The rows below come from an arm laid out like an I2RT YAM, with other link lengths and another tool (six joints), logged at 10 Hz.
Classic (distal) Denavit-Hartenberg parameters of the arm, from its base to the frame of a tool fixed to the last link. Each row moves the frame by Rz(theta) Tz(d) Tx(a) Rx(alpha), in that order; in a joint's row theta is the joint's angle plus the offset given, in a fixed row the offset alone. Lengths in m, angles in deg.
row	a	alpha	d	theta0
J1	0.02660	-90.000	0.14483	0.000
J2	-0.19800	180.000	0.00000	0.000
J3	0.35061	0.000	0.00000	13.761
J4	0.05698	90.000	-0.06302	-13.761
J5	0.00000	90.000	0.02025	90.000
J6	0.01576	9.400	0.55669	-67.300
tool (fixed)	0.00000	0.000	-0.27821	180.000
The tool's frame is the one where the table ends.
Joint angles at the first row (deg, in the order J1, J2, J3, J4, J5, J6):
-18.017 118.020 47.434 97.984 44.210 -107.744
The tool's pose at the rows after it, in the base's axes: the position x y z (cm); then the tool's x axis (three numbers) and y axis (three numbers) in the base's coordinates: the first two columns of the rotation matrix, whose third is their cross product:
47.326 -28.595 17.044 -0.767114 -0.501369 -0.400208 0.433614 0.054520 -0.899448
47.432 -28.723 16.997 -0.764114 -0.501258 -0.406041 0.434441 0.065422 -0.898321
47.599 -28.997 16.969 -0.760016 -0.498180 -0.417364 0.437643 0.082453 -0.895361
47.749 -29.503 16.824 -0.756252 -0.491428 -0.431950 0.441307 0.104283 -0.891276
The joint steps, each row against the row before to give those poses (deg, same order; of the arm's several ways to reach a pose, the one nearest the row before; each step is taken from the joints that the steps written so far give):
0.000 -0.424 -0.233 -1.103 -0.083 0.900
-0.066 -0.659 -0.250 -1.143 -0.072 0.905
-0.105 -0.983 -0.166 -1.910 0.065 1.457
-0.315 -1.082 -0.114 -2.502 0.046 1.968

